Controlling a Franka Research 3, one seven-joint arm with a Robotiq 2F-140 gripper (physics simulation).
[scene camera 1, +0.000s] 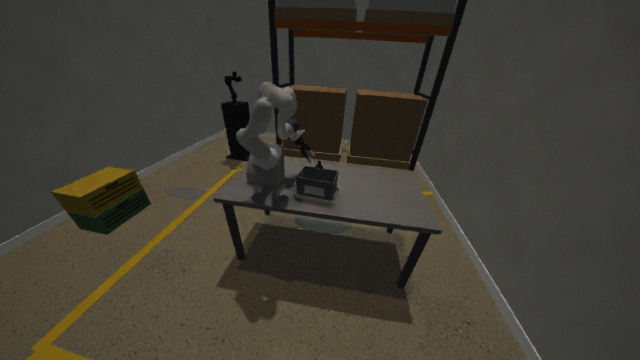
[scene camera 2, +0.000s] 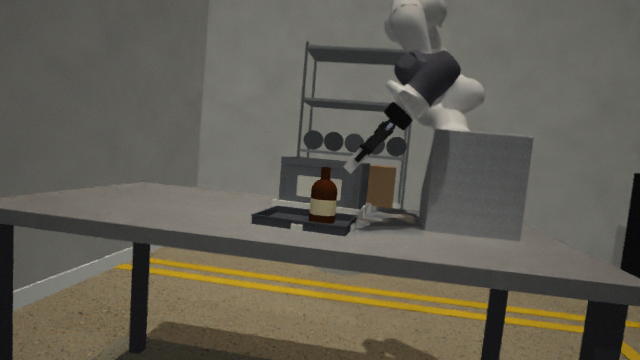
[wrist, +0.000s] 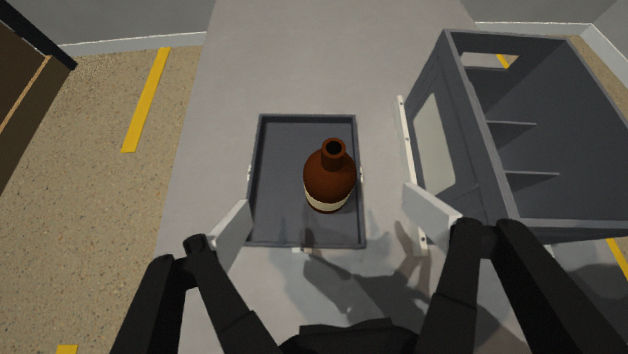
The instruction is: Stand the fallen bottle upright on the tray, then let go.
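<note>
A brown bottle (scene camera 2: 323,192) (wrist: 330,175) with a cream label stands upright on the dark tray (scene camera 2: 272,217) (wrist: 308,118), near one long side of it. In scene camera 1 a small red-brown top of the bottle (scene camera 1: 319,164) shows behind the grey bin; the rest is hidden. My gripper (scene camera 1: 311,157) (scene camera 2: 350,166) (wrist: 326,204) is wide open and empty. It is above and to the robot's side of the bottle, apart from it, tilted down toward the tray.
A grey divided bin (scene camera 1: 317,184) (scene camera 2: 295,192) (wrist: 510,200) with a pale label stands close beside the tray. The robot's grey base block (scene camera 2: 477,185) stands on the table (scene camera 1: 385,195) (scene camera 2: 165,205) (wrist: 320,60). A tall rack (scene camera 1: 274,50) with cartons stands behind the table.
</note>
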